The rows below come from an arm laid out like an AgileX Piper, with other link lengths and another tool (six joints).
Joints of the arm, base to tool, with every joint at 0 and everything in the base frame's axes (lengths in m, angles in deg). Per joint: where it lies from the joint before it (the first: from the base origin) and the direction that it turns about. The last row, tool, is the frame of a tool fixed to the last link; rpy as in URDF.
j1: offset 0 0 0.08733 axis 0 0 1
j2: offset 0 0 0 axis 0 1 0
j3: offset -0.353 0 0.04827 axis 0 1 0
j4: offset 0.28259 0 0.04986 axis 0.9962 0 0.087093
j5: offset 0 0 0 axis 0 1 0
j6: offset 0.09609 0 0.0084 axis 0.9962 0 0.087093
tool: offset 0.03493 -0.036 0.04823 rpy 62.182 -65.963 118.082
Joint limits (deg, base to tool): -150..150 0..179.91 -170..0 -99.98..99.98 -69.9..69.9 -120..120
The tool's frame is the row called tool.
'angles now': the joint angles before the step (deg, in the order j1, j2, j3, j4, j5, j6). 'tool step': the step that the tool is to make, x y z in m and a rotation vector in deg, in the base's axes. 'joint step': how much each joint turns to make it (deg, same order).
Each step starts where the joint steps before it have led.
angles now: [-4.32 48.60 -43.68 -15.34 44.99 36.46]
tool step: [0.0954 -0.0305 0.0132 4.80 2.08 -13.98]
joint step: [-1.63 21.15 -15.74 -7.05 1.20 17.39]
